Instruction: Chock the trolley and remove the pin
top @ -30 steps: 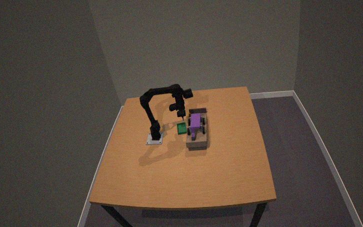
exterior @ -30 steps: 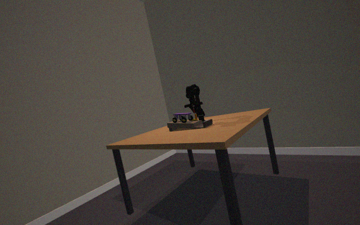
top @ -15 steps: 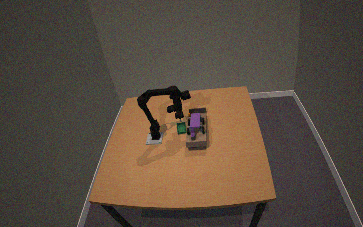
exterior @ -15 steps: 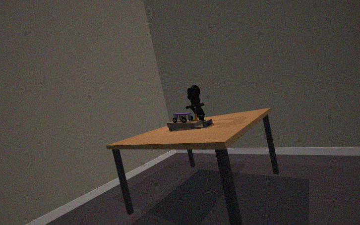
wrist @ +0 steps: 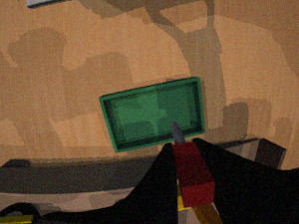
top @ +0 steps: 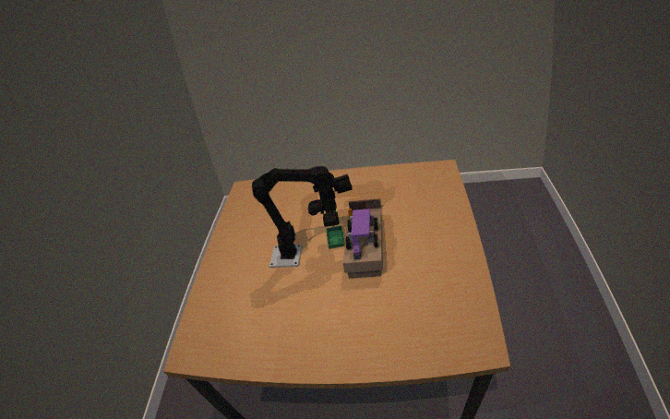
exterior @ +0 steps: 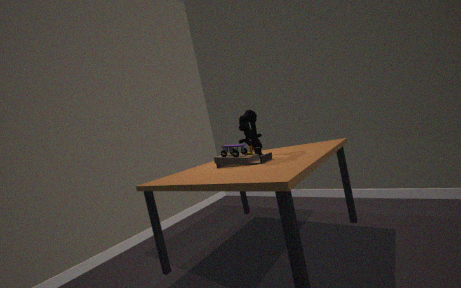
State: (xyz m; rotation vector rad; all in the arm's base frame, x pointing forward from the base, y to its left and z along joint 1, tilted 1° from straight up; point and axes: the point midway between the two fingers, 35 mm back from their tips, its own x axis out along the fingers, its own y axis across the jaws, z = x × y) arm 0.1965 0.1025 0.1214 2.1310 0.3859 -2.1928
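The red-headed stop pin lies right at my gripper tip. Also, from my gripper tip: green tray (1 cm to the right, 10 cm below); purple trolley (14 cm ahead, 9 cm to the right, 2 cm above); yellow chock (8 cm ahead, 1 cm to the left, 1 cm below).
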